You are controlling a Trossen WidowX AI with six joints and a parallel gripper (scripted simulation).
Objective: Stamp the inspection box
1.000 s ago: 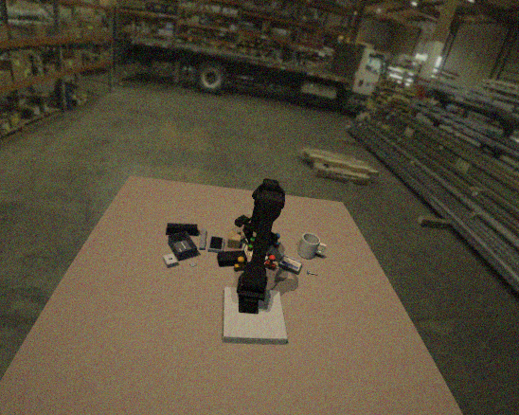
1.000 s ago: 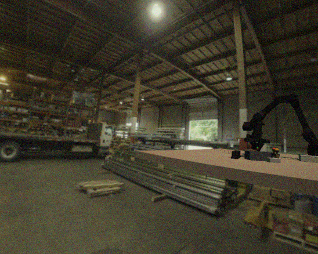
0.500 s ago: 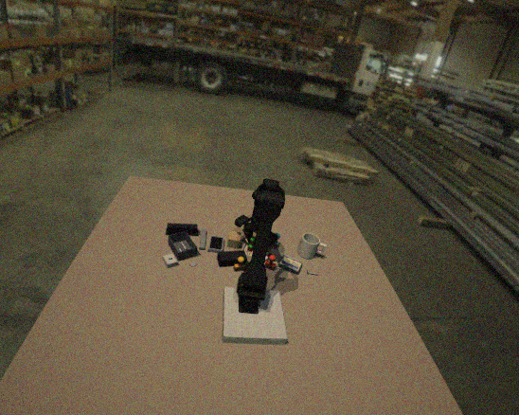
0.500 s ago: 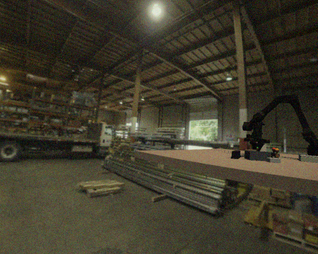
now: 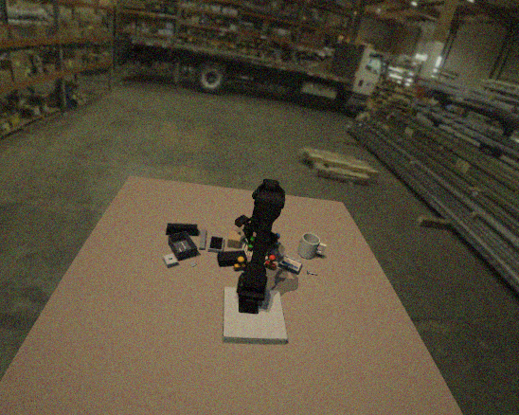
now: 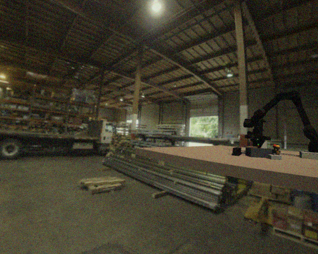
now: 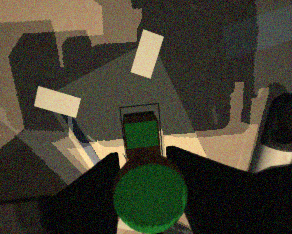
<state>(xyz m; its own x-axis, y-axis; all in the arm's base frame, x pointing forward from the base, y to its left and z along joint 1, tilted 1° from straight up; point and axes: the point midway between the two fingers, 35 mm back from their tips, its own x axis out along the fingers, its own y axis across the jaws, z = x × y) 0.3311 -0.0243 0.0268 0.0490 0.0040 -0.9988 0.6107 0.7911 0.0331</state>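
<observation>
My gripper tip is now right at the green-knobbed stamp. From my gripper tip the other things lie so: tan box (2 cm ahead, 8 cm to the left); then pale card (3 cm below); then white-and-black cylinder (7 cm behind, 5 cm to the right, 1 cm below).
</observation>
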